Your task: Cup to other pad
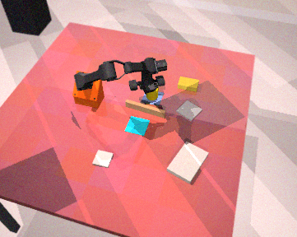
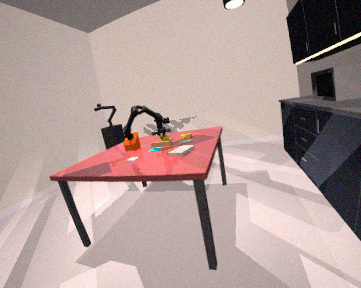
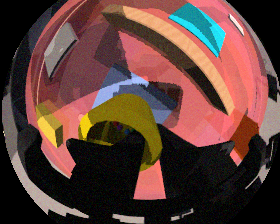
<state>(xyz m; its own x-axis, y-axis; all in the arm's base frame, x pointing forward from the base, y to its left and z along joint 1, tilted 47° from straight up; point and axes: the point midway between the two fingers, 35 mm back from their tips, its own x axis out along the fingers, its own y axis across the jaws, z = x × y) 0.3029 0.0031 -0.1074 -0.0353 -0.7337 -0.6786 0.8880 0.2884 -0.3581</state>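
Right now the pale blue pad is 30 mm ahead of my gripper tip, 10 mm to the left of it and 40 mm below it. From my gripper tip the other things lie so: yellow cup (20 mm ahead, 10 mm to the left); small white tile (100 mm behind, 440 mm to the right, 30 mm below); wooden bar (10 mm ahead, 90 mm to the right, 20 mm below).
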